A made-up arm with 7 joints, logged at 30 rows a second.
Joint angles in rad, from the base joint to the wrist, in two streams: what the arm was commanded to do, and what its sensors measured. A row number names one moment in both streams.
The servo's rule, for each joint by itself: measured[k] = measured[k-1] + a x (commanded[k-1-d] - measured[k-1]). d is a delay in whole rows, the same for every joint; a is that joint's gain. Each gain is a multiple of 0.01, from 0.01 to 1. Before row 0 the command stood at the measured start. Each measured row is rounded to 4 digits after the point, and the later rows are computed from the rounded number. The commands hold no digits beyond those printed.
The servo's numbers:
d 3
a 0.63 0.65 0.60 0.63 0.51 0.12 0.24
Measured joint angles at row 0: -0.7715, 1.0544, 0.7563, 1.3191, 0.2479, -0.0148, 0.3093
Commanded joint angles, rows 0 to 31: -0.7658, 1.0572, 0.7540, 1.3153, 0.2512, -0.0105, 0.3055; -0.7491, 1.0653, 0.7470, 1.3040, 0.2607, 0.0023, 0.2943; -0.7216, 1.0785, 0.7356, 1.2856, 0.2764, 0.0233, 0.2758; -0.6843, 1.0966, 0.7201, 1.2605, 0.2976, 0.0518, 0.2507; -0.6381, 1.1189, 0.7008, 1.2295, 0.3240, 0.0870, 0.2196; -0.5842, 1.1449, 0.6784, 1.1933, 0.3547, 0.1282, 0.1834; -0.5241, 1.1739, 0.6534, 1.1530, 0.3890, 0.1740, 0.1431; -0.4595, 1.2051, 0.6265, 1.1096, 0.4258, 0.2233, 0.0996; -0.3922, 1.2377, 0.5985, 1.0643, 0.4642, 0.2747, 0.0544; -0.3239, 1.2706, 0.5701, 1.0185, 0.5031, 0.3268, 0.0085; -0.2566, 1.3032, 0.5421, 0.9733, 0.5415, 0.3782, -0.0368; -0.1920, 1.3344, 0.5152, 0.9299, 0.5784, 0.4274, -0.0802; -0.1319, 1.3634, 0.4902, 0.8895, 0.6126, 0.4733, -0.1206; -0.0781, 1.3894, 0.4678, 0.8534, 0.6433, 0.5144, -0.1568; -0.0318, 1.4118, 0.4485, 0.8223, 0.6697, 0.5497, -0.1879; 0.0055, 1.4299, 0.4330, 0.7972, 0.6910, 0.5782, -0.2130; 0.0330, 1.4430, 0.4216, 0.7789, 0.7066, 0.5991, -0.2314; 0.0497, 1.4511, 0.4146, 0.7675, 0.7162, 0.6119, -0.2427; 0.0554, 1.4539, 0.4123, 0.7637, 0.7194, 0.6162, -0.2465; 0.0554, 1.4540, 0.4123, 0.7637, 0.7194, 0.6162, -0.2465; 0.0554, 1.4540, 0.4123, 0.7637, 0.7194, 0.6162, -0.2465; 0.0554, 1.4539, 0.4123, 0.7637, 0.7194, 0.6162, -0.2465; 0.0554, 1.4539, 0.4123, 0.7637, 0.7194, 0.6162, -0.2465; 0.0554, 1.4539, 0.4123, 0.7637, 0.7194, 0.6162, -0.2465; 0.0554, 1.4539, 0.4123, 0.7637, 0.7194, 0.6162, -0.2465; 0.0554, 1.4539, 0.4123, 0.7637, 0.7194, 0.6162, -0.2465; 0.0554, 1.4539, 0.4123, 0.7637, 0.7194, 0.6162, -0.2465; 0.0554, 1.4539, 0.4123, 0.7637, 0.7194, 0.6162, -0.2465; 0.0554, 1.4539, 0.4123, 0.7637, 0.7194, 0.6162, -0.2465; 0.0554, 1.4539, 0.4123, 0.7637, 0.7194, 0.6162, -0.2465; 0.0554, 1.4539, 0.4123, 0.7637, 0.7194, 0.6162, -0.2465; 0.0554, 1.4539, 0.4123, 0.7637, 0.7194, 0.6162, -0.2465
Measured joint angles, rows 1 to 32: -0.7715, 1.0544, 0.7563, 1.3191, 0.2479, -0.0148, 0.3093; -0.7715, 1.0544, 0.7563, 1.3191, 0.2479, -0.0148, 0.3093; -0.7715, 1.0544, 0.7563, 1.3191, 0.2479, -0.0148, 0.3093; -0.7679, 1.0562, 0.7549, 1.3167, 0.2496, -0.0143, 0.3084; -0.7561, 1.0621, 0.7502, 1.3087, 0.2553, -0.0123, 0.3050; -0.7344, 1.0728, 0.7414, 1.2941, 0.2661, -0.0080, 0.2980; -0.7028, 1.0883, 0.7286, 1.2729, 0.2822, -0.0008, 0.2866; -0.6620, 1.1082, 0.7119, 1.2456, 0.3035, 0.0097, 0.2705; -0.6130, 1.1321, 0.6918, 1.2127, 0.3296, 0.0239, 0.2496; -0.5570, 1.1593, 0.6688, 1.1751, 0.3599, 0.0419, 0.2240; -0.4956, 1.1891, 0.6434, 1.1338, 0.3935, 0.0637, 0.1941; -0.4305, 1.2207, 0.6165, 1.0900, 0.4296, 0.0890, 0.1606; -0.3633, 1.2531, 0.5887, 1.0450, 0.4671, 0.1175, 0.1241; -0.2961, 1.2857, 0.5607, 0.9998, 0.5050, 0.1488, 0.0855; -0.2305, 1.3174, 0.5334, 0.9558, 0.5424, 0.1822, 0.0457; -0.1684, 1.3473, 0.5075, 0.9140, 0.5782, 0.2171, 0.0058; -0.1115, 1.3747, 0.4837, 0.8758, 0.6114, 0.2528, -0.0332; -0.0613, 1.3988, 0.4626, 0.8421, 0.6411, 0.2884, -0.0703; -0.0192, 1.4190, 0.4448, 0.8138, 0.6665, 0.3232, -0.1045; 0.0137, 1.4346, 0.4309, 0.7918, 0.6870, 0.3563, -0.1350; 0.0364, 1.4453, 0.4211, 0.7765, 0.7019, 0.3870, -0.1608; 0.0484, 1.4509, 0.4158, 0.7684, 0.7108, 0.4145, -0.1814; 0.0528, 1.4529, 0.4137, 0.7654, 0.7152, 0.4387, -0.1970; 0.0544, 1.4536, 0.4129, 0.7643, 0.7173, 0.4600, -0.2089; 0.0550, 1.4538, 0.4125, 0.7639, 0.7184, 0.4787, -0.2179; 0.0553, 1.4539, 0.4124, 0.7638, 0.7189, 0.4952, -0.2248; 0.0554, 1.4539, 0.4123, 0.7637, 0.7192, 0.5097, -0.2300; 0.0554, 1.4539, 0.4123, 0.7637, 0.7193, 0.5225, -0.2340; 0.0554, 1.4539, 0.4123, 0.7637, 0.7194, 0.5337, -0.2370; 0.0554, 1.4539, 0.4123, 0.7637, 0.7194, 0.5436, -0.2393; 0.0554, 1.4539, 0.4123, 0.7637, 0.7194, 0.5523, -0.2410; 0.0554, 1.4539, 0.4123, 0.7637, 0.7194, 0.5600, -0.2423
